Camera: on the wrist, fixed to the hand. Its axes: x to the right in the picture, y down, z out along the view.
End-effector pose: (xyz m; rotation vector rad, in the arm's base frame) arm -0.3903 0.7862 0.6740 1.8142 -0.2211 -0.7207
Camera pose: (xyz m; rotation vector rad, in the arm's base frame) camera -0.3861 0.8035 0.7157 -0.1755 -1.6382 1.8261
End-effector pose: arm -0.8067 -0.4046 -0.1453 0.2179 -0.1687 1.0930
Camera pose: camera -0.8440 -0.4014 -0.1708 0.5197 -0.1211 -2.0138
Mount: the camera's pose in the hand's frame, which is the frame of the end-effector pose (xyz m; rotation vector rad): -0.0202 0.0324 -0.0244 0.1153 -0.6195 -3.0354
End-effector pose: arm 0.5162 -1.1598 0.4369 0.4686 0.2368 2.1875
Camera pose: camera 0.4940 -1.1957 0.4203 0.2131 0.2759 -0.9278
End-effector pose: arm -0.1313 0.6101 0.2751 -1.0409 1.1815 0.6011
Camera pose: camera -0.1757 0.6050 0.2826 -1.1249 -1.4280 -1.4528
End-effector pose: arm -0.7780 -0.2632 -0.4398 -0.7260 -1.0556 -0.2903
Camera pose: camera -0.7533 -0.2580 -0.4775 -1.3292 1.4073 1.9342
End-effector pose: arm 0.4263 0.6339 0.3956 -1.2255 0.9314 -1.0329
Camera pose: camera 0.4009 0.6480 0.3608 1.2357 1.6940 1.3281
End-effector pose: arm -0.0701 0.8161 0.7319 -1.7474 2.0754 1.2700
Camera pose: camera -0.0823 0.8136 0.7755 -1.4083 -1.2976 0.0654
